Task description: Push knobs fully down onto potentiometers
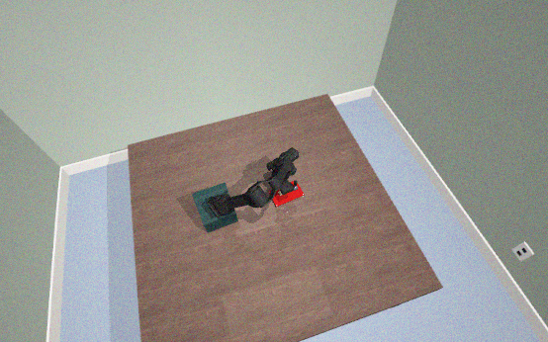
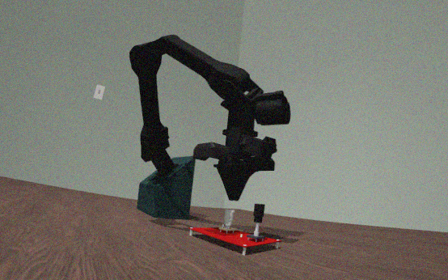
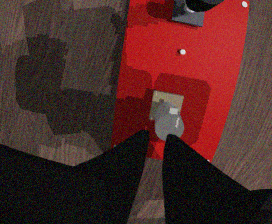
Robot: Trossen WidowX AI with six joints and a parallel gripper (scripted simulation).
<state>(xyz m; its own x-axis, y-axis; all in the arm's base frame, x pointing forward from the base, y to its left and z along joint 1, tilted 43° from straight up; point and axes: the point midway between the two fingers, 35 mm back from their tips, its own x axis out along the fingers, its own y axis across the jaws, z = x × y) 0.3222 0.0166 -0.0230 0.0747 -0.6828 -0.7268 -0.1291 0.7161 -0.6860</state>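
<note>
The white knob lies 1 cm to the right of my gripper tip and 3 cm below it. From my gripper tip the other things lie so: black knob: 8 cm ahead, 2 cm below.
</note>
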